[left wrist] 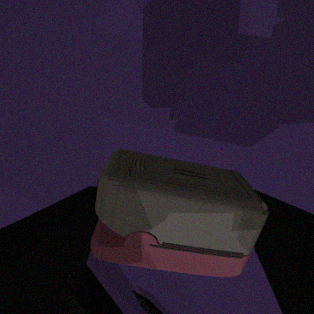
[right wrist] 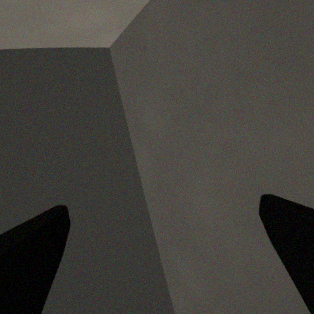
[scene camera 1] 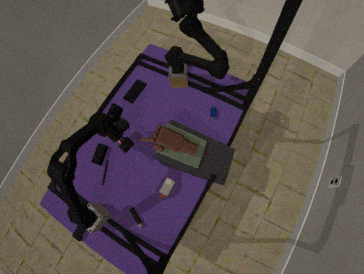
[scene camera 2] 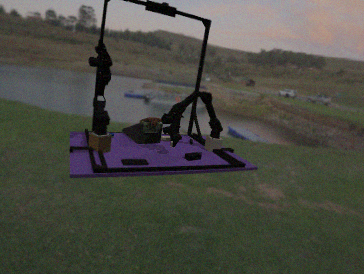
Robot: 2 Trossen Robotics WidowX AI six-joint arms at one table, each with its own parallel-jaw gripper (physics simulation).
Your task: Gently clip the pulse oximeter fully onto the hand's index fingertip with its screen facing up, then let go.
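Frame: origin at the left arm's base, x ahead, y left, z up, level; centimetres.
Seen in the pictures: left gripper, fingertip midpoint: [left wrist: 172,198] [scene camera 1: 122,141] [scene camera 2: 172,145]; right gripper, fingertip midpoint: [right wrist: 165,210] [scene camera 2: 101,43]; left arm's base at its link origin: [scene camera 1: 89,218] [scene camera 2: 214,137]; right arm's base at its link origin: [scene camera 1: 178,68] [scene camera 2: 100,133].
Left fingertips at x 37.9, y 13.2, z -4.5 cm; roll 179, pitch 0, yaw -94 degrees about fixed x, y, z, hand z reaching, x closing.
Offsets run from my left fingertips to a thing's top centre. "spot": to the spot under its first point.
The pulse oximeter {dx +0.0, dy +0.0, dz +2.6 cm} [left wrist: 180,220] has a pale grey shell above a pink lower part in the left wrist view; I cannot make out its screen. My left gripper [scene camera 1: 120,143] [scene camera 2: 173,143] [left wrist: 172,198] is shut on it, and a small pink part shows between the fingers in scene camera 1. The brown hand [scene camera 1: 176,142] [scene camera 2: 151,120] lies on a green pad. Its index finger [scene camera 1: 147,140] points left toward my left gripper, with a gap between fingertip and gripper. My right gripper [right wrist: 165,210] is open and empty, raised far from the hand.
The green pad {spot: dx +14.0, dy -36.6, dz +4.2 cm} [scene camera 1: 197,159] rests on a dark sloped block {spot: dx +20.1, dy -45.8, dz -1.4 cm} [scene camera 1: 220,162]. On the purple mat lie a blue item {dx +41.2, dy -28.0, dz -2.8 cm} [scene camera 1: 213,112], a white box with an orange part {dx -5.0, dy -31.9, dz -3.2 cm} [scene camera 1: 167,186], a dark cylinder {dx -25.2, dy -28.7, dz -3.3 cm} [scene camera 1: 136,217], a thin stick {dx -18.4, dy -0.5, dz -5.1 cm} [scene camera 1: 105,172] and black blocks {dx +27.7, dy +18.0, dz -5.2 cm} [scene camera 1: 135,91] {dx -13.0, dy +7.9, dz -2.5 cm} [scene camera 1: 100,154].
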